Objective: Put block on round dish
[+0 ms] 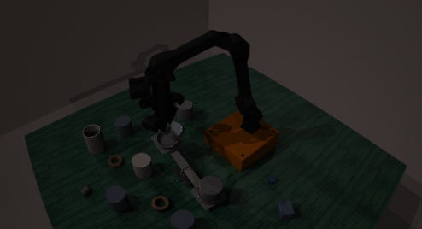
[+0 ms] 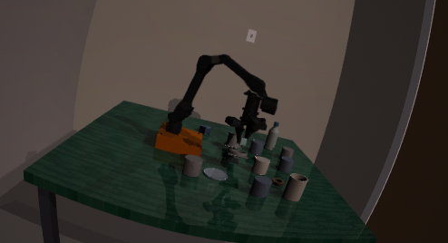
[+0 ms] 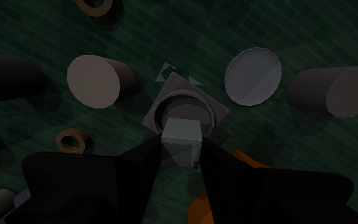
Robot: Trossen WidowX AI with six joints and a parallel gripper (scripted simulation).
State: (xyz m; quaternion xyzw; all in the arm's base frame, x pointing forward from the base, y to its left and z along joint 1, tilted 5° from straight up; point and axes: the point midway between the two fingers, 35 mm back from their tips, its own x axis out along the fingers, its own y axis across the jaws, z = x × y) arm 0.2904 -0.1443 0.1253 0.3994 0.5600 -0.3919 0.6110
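My gripper tip is now 9 cm past the round dish, 10 cm to the left of it and 13 cm above it. Round my gripper tip: bottle: 29 cm ahead, 42 cm to the left, 2 cm below; block: 1 cm above; balance: 1 cm ahead, 12 cm to the left, 9 cm below.
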